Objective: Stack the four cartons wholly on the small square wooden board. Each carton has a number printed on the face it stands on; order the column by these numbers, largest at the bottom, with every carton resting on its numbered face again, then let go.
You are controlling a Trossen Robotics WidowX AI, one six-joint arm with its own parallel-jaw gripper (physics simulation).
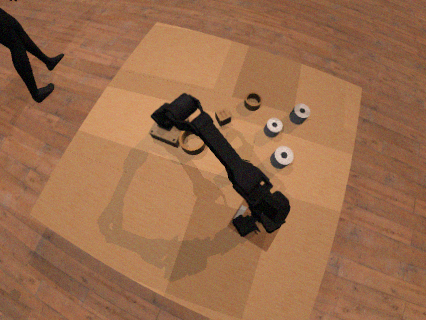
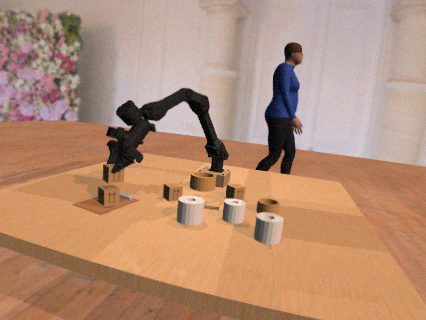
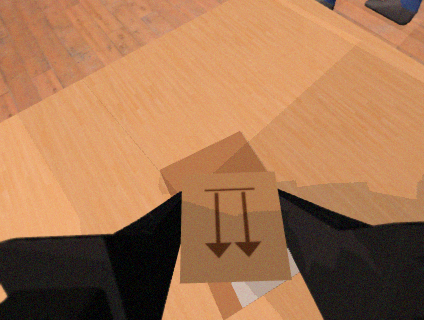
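Where they show: gripper, fingertip midpoint: (image 2: 108, 171) (image 3: 227, 195); arm's base, link origin: (image 1: 166, 122) (image 2: 216, 170).
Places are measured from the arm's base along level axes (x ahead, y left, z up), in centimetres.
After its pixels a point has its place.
Note:
The brown square board (image 1: 268, 243) {x 59.3, y -29.1, z -5.5 cm} (image 2: 85, 203) {x 57.0, y -29.4, z -5.5 cm} (image 3: 210, 160) {x 58.7, y -26.1, z -5.5 cm} lies on the table. One carton (image 2: 108, 195) {x 54.6, y -22.1, z -1.9 cm} stands on it with upright arrows; a pale bar (image 1: 241, 211) {x 44.3, y -21.6, z -4.5 cm} (image 2: 126, 196) {x 45.4, y -20.9, z -4.5 cm} (image 3: 260, 291) {x 43.5, y -21.4, z -4.5 cm} lies beside that carton. My gripper (image 1: 256, 227) (image 2: 118, 167) (image 3: 227, 195) {x 52.6, y -23.6, z 5.7 cm} is shut on another carton (image 2: 113, 175) {x 53.6, y -21.1, z 4.9 cm} (image 3: 235, 235) {x 50.6, y -22.4, z 7.5 cm}, level, above the board area, apparently a little higher than the standing carton. Whether it is directly over that carton is unclear. Two other cartons stand on the table, one (image 2: 173, 192) {x 37.7, y -6.1, z -2.3 cm} near the middle, one (image 1: 223, 117) {x 21.9, y 12.3, z -0.3 cm} (image 2: 235, 191) {x 24.7, y 14.4, z -1.7 cm} near the arm's base. Their numbered faces are hidden.
White rolls (image 1: 272, 132) (image 2: 190, 215) stand in a group of three. A larger ring (image 1: 192, 150) {x 16.1, y -7.2, z 0.1 cm} (image 2: 202, 185) {x 18.9, y -0.8, z -3.2 cm} is by the arm's base, a smaller ring (image 1: 253, 107) {x 32.2, y 24.2, z -2.6 cm} (image 2: 268, 209) {x 34.8, y 28.4, z -3.2 cm} farther off. A thin light slab (image 2: 212, 206) {x 38.1, y 9.2, z -4.7 cm} lies behind the rolls, partly hidden.

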